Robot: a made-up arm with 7 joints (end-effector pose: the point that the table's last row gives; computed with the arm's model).
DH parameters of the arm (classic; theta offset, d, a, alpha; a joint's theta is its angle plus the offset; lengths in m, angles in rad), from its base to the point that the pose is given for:
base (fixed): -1.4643 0 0.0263 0
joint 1: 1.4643 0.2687 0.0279 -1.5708
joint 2: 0 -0.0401 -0.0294 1.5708
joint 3: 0 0.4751 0.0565 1.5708
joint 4: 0 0.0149 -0.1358 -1.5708
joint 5: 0 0.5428 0.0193 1.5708
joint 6: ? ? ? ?
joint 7: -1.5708 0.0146 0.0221 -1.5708
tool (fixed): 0 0.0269 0 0
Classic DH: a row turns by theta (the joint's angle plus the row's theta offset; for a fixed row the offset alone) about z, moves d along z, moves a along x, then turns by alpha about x.
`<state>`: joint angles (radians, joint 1 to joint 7).
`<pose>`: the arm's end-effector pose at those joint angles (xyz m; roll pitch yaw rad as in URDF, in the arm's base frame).
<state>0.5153 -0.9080 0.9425 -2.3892 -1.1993 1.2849 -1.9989</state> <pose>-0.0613 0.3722 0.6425 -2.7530 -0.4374 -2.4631</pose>
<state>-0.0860 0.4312 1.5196 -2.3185 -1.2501 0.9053 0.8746</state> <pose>0.2681 0.5279 0.3551 2.7224 1.3677 -2.7904</pose>
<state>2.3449 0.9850 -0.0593 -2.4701 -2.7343 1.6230 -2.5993</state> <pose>-0.2588 0.3192 -0.1175 0.3379 -0.3465 -2.9670</pose>
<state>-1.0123 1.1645 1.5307 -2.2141 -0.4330 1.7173 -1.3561</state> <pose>0.6158 0.0898 0.3173 0.8051 -0.3213 -2.2562</pose>
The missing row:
joint 6: 0 0.0461 0.0894 1.5708
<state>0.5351 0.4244 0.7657 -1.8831 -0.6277 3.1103 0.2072</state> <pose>0.3328 0.6733 0.5691 0.6288 0.0600 3.0624</pose>
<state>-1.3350 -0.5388 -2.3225 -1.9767 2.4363 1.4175 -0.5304</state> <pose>-0.6961 0.4107 0.3354 -2.0171 -0.4015 0.9851</pose>
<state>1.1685 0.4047 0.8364 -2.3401 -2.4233 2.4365 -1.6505</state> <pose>-0.2042 0.5059 0.2760 2.3123 -0.7819 0.7055</pose>
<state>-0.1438 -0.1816 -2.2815 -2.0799 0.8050 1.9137 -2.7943</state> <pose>-0.5414 -0.4350 0.4356 0.8065 0.5213 1.3309</pose>
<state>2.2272 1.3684 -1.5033 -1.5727 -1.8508 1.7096 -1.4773</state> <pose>0.1733 0.9187 0.4129 -1.5118 -0.2113 -2.3891</pose>
